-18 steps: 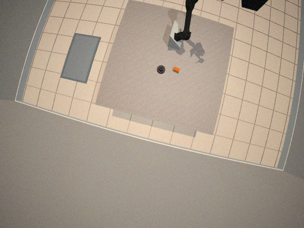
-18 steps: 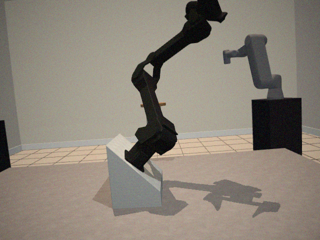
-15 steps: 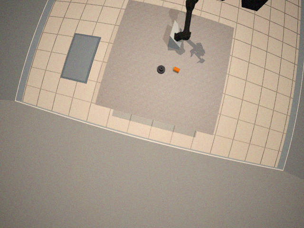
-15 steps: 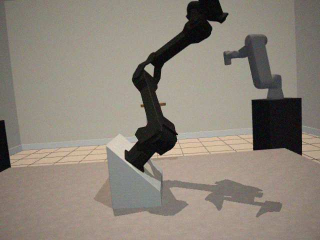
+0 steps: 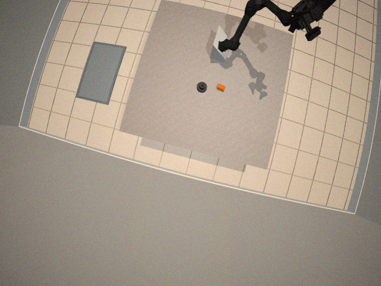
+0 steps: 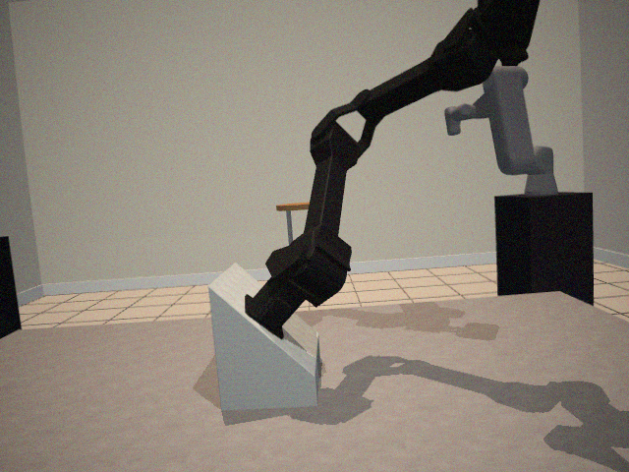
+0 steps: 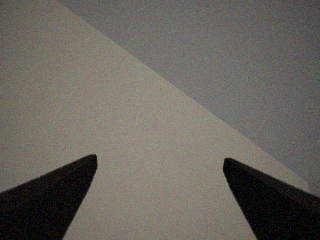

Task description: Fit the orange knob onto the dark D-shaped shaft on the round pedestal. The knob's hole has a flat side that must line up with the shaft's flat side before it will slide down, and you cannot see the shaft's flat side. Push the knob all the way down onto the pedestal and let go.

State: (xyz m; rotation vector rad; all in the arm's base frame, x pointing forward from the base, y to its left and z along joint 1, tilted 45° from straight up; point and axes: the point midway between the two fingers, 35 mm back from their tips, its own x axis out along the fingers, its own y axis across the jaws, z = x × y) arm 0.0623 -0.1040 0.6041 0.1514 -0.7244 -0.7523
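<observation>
My gripper tip is 61 cm above the orange knob, 29 cm to the left of it and 13 cm short of it. The rest, counted from my gripper tip: dark round pedestal: 60 cm below, 45 cm to the right, 14 cm ahead.
</observation>
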